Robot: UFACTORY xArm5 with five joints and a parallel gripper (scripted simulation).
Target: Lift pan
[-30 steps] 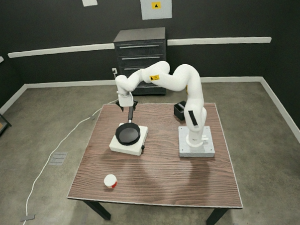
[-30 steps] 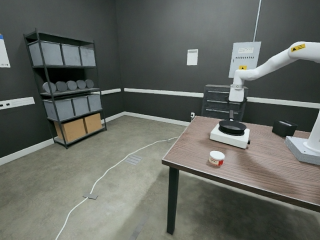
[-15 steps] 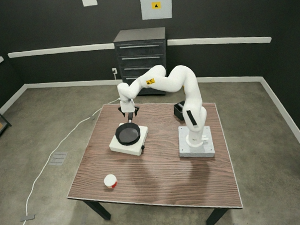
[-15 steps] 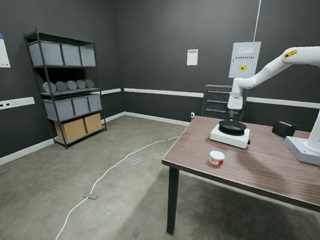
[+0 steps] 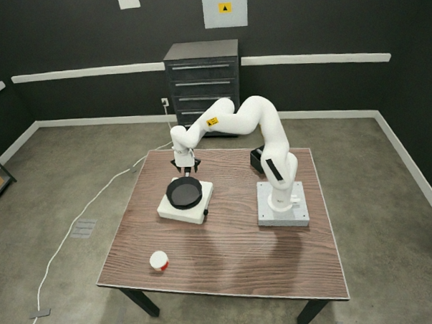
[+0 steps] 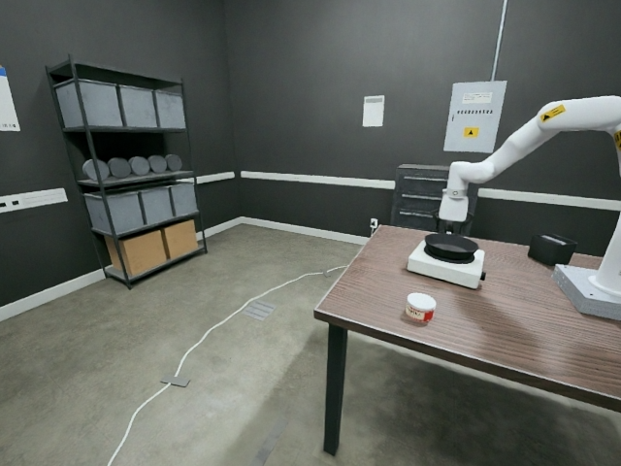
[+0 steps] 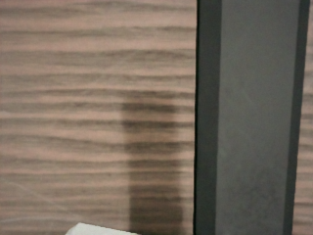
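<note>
My hand is 8 cm to the right of the black pan and 1 cm above it. Round my hand: hot plate: 2 cm behind, 15 cm to the left, 8 cm below.
</note>
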